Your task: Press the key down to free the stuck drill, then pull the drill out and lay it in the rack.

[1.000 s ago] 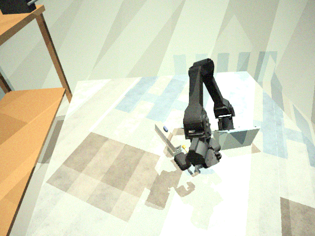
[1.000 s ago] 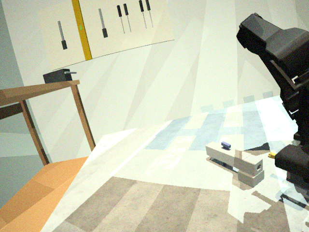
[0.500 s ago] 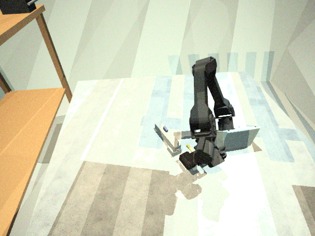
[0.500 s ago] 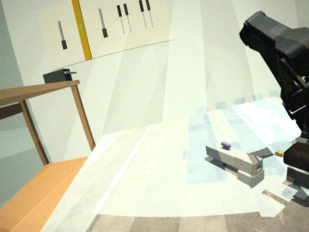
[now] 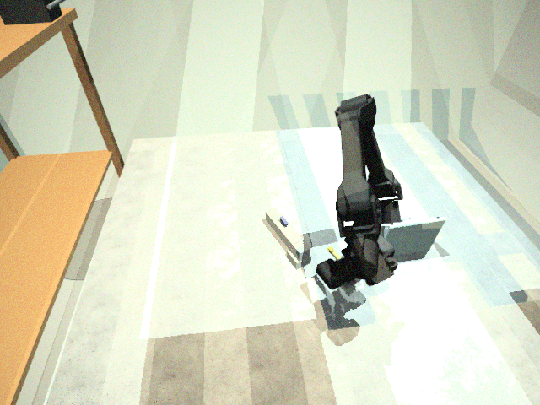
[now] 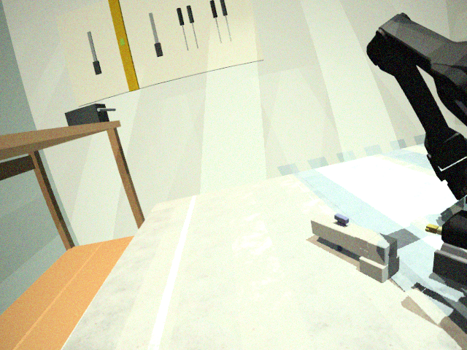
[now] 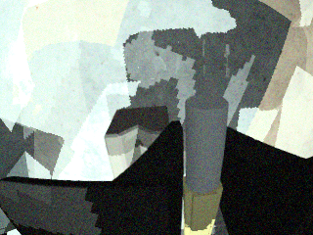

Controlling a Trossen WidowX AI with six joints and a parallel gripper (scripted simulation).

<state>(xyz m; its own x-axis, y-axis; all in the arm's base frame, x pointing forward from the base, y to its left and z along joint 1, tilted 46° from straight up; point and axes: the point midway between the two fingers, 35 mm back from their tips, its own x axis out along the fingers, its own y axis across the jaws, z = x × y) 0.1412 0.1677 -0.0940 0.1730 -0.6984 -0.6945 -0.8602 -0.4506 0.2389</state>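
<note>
The rack is 5 cm to the right of my gripper tip and 4 cm below it. Round my gripper tip: fixture block (16 cm to the right, 14 cm ahead, 2 cm below); drill (3 cm to the right, 3 cm above, 2 cm ahead); blue key (19 cm to the right, 16 cm ahead, 1 cm below).
</note>
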